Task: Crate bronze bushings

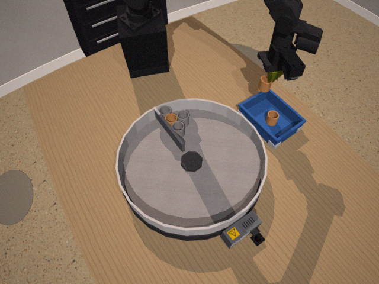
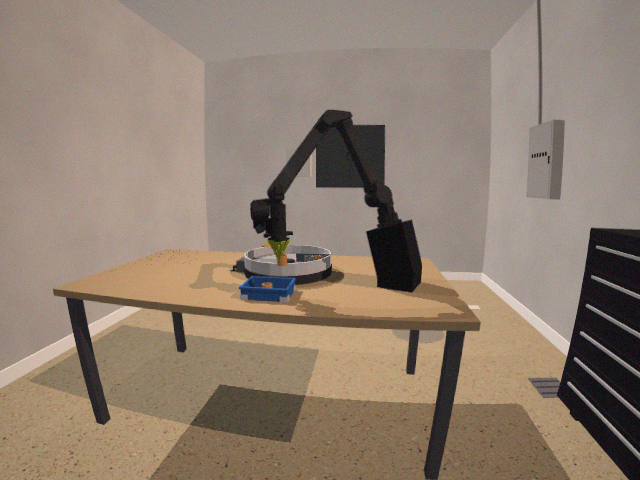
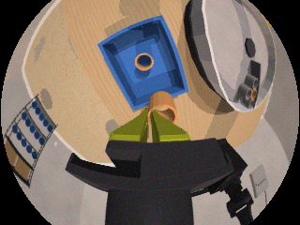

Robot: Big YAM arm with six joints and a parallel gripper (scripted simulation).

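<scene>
Now: hand 50 mm short of the crate, 20 mm to the left of it and 130 mm above it. The rest, counted from my hand: grey turning table (10 mm behind, 350 mm to the right, 100 mm below).
</scene>
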